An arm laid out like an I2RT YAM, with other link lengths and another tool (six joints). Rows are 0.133 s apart.
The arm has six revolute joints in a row. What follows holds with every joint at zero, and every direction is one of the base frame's. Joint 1 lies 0.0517 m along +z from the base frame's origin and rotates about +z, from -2.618 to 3.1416 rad. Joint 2 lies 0.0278 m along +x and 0.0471 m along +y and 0.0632 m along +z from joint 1 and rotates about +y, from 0 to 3.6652 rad. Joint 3 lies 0.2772 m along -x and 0.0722 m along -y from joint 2 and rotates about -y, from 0 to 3.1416 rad. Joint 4 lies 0.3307 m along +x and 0.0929 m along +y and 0.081 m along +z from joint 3 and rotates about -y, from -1.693 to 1.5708 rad. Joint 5 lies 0.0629 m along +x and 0.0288 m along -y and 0.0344 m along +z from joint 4 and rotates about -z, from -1.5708 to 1.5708 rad. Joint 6 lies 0.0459 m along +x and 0.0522 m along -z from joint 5 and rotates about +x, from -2.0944 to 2.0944 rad. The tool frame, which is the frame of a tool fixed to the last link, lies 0.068 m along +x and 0.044 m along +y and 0.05 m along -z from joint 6; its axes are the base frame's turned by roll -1.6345, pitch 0.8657 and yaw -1.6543 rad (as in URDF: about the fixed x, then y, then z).
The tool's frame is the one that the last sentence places.
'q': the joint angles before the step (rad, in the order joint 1, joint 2, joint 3, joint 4, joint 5, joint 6). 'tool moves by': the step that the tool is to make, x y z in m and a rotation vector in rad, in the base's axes. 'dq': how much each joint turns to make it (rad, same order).
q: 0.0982, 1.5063, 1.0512, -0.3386, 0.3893, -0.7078
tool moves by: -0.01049, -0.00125, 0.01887, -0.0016, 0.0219, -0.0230
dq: 0.0008, -0.0329, 0.0301, -0.0923, 0.0160, 0.0191
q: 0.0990, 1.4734, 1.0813, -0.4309, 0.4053, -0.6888
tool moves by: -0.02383, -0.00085, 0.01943, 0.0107, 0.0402, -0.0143
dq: 0.0000, -0.0671, 0.0057, -0.1205, -0.0015, 0.0222
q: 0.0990, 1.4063, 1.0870, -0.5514, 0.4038, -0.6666
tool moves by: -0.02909, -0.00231, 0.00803, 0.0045, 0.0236, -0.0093
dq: -0.0004, -0.0927, -0.0492, -0.0713, 0.0004, 0.0122
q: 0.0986, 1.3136, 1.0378, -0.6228, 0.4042, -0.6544
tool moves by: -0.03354, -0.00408, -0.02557, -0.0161, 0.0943, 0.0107
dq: 0.0000, -0.0587, -0.1129, -0.0359, -0.0008, -0.0137
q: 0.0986, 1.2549, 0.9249, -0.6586, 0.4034, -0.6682
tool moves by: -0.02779, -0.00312, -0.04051, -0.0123, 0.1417, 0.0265
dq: -0.0015, 0.0118, -0.1076, -0.0130, -0.0152, -0.0255
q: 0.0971, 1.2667, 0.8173, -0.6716, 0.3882, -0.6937
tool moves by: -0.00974, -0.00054, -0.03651, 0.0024, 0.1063, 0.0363
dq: -0.0016, 0.0744, -0.0560, 0.0366, -0.0264, -0.0321
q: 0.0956, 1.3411, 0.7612, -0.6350, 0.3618, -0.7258
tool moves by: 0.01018, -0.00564, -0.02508, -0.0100, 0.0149, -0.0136
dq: -0.0195, 0.0903, -0.0061, 0.0840, 0.0061, -0.0091
